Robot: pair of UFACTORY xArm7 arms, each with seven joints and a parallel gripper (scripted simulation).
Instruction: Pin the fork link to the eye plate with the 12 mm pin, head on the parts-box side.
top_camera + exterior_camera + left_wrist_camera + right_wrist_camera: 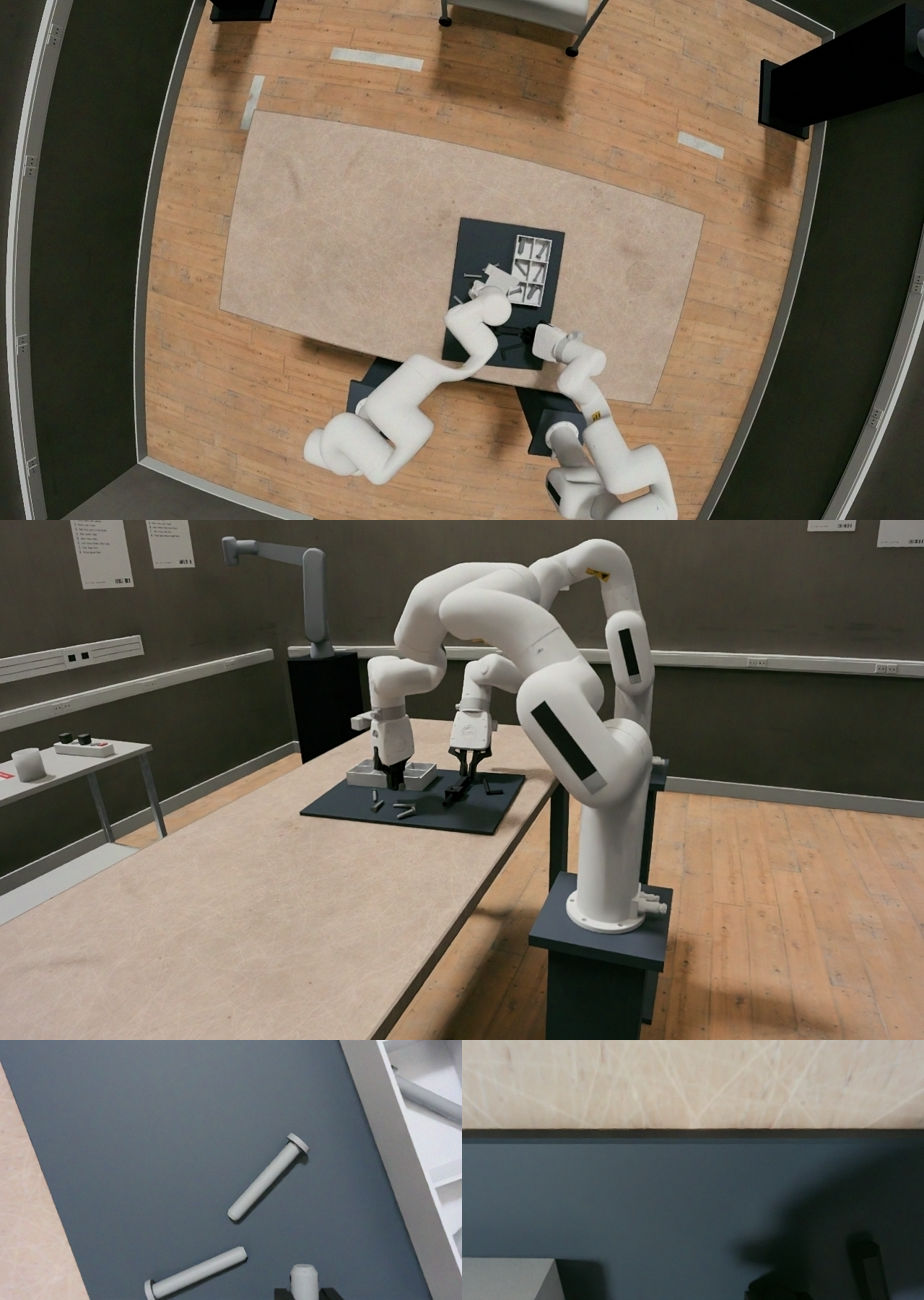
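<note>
Right now my left hand is 70 mm to the left of the dark mat, 60 mm above it and 30 mm past it. Round my left hand: black eye plate: 130 mm behind, 110 mm to the right, 40 mm below; white parts box: 130 mm to the right, 70 mm ahead, 50 mm below; thicker pin: 20 mm below.
My right gripper is now 6 cm to the right of the black eye plate and 2 cm above it. Round my right hand: black l-shaped piece: 7 cm behind, 4 cm to the left, 2 cm below; white parts box: 20 cm ahead, 4 cm to the left, 2 cm below; dark mat: 10 cm to the left, 10 cm ahead, 3 cm below.
</note>
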